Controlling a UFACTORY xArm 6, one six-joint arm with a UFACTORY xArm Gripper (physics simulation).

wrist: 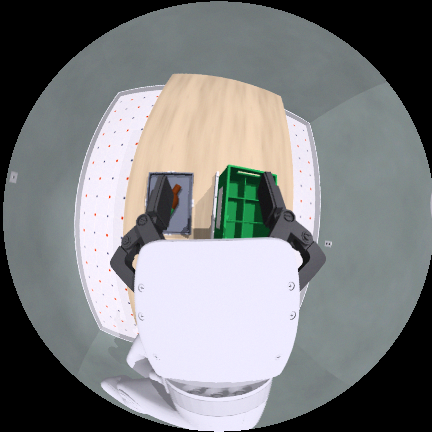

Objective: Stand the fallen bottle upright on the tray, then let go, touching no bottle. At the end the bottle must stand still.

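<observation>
A brown bottle with a patch of green at its lower end lies on its side in the grey tray, left of centre. The left finger hides part of the bottle and of the tray's left side. My gripper is wide open, with nothing between its fingers. In the view, its left finger overlaps the tray and its right finger overlaps the green crate. The height of the fingers above the tray is hard to tell.
A green crate with compartments stands right of the tray, partly hidden by my gripper. A thin white upright panel runs along its left side. Both stand on the wooden table. White perforated surfaces flank the table.
</observation>
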